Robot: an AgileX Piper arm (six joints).
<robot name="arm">
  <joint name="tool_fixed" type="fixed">
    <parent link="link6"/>
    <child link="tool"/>
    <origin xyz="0 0 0" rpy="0 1.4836 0"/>
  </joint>
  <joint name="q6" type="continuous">
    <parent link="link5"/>
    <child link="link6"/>
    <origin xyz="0.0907 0 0.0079"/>
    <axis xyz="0.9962 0 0.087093"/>
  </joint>
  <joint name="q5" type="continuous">
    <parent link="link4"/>
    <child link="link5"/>
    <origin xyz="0 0 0"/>
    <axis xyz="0 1 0"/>
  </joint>
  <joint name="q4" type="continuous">
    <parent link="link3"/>
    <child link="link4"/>
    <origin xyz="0.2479 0 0.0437"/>
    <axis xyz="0.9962 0 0.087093"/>
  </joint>
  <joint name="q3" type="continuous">
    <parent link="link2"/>
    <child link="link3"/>
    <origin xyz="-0.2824 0 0.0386"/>
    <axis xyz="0 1 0"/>
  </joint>
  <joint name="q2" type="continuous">
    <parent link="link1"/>
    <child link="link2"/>
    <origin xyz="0 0 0"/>
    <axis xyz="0 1 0"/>
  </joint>
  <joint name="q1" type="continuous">
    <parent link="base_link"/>
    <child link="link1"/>
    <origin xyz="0 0 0.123"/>
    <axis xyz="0 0 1"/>
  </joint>
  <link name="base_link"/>
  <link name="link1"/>
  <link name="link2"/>
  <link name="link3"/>
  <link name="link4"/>
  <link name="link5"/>
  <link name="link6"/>
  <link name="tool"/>
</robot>
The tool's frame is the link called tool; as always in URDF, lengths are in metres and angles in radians. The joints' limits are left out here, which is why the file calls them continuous.
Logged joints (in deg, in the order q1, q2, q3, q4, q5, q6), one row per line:
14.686, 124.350, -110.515, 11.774, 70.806, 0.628
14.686, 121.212, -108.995, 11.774, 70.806, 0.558
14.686, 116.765, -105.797, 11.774, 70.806, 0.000
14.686, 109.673, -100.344, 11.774, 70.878, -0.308
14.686, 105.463, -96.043, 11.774, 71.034, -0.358
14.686, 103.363, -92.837, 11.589, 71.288, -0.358
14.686, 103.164, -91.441, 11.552, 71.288, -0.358
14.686, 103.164, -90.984, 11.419, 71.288, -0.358
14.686, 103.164, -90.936, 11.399, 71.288, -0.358
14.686, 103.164, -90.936, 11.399, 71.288, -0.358
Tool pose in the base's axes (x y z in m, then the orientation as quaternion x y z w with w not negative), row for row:
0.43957, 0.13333, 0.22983, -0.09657, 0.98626, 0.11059, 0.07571
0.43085, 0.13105, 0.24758, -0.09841, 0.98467, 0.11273, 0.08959
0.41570, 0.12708, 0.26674, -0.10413, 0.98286, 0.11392, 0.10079
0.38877, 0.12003, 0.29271, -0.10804, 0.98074, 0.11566, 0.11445
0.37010, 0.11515, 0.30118, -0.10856, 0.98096, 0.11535, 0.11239
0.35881, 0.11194, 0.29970, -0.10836, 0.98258, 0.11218, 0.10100
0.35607, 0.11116, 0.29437, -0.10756, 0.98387, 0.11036, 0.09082
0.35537, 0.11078, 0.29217, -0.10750, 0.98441, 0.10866, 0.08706
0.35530, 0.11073, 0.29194, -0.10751, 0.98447, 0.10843, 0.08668
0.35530, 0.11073, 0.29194, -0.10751, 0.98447, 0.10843, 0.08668
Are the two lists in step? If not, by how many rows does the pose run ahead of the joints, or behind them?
They are in step.
